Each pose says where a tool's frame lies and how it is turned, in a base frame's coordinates. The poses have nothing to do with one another.
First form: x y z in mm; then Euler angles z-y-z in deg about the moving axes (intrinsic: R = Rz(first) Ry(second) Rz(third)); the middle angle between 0 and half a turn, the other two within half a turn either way.
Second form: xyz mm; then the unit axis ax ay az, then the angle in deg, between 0 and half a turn. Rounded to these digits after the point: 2 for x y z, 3 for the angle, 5 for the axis.
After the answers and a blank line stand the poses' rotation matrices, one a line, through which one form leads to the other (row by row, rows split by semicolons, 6 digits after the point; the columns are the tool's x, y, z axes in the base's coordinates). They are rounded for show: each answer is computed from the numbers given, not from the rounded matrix.
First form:
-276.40, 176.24, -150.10, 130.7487, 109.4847, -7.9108
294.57, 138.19, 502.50, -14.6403, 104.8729, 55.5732
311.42, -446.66, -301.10, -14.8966, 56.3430, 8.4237
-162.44, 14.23, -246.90, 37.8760, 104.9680, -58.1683
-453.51, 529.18, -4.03, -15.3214, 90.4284, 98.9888
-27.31, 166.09, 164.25, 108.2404, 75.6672, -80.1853
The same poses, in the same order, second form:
-276.40, 176.24, -150.10, -0.79491, 0.29990, 0.52742, 147.938
294.57, 138.19, 502.50, 0.55537, 0.79001, 0.25969, 110.338
311.42, -446.66, -301.10, 0.20099, 0.97397, -0.10484, 56.683
-162.44, 14.23, -246.90, -0.73670, 0.66281, -0.13403, 106.338
-453.51, 529.18, -4.03, 0.70054, 0.45225, 0.55200, 116.680
-27.31, 166.09, 164.25, -0.95201, -0.07013, 0.29793, 79.965

0.319920 -0.720404 -0.615360; -0.160452 -0.681309 0.714194; -0.933759 -0.129749 -0.333555
0.068080 0.347737 0.935117; 0.834745 0.493485 -0.244282; -0.546412 0.797215 -0.256676
0.567475 0.175842 0.804395; 0.000630 0.976837 -0.213982; -0.823391 0.121936 0.554220
0.414090 -0.497024 0.762559; -0.754260 0.281596 0.593123; -0.509530 -0.820774 -0.258280
0.262115 -0.034162 0.964432; 0.952306 -0.152640 -0.264226; 0.156237 0.987691 -0.007477
0.922643 -0.238248 -0.303262; 0.348502 0.178318 0.920190; -0.165157 -0.954694 0.247554

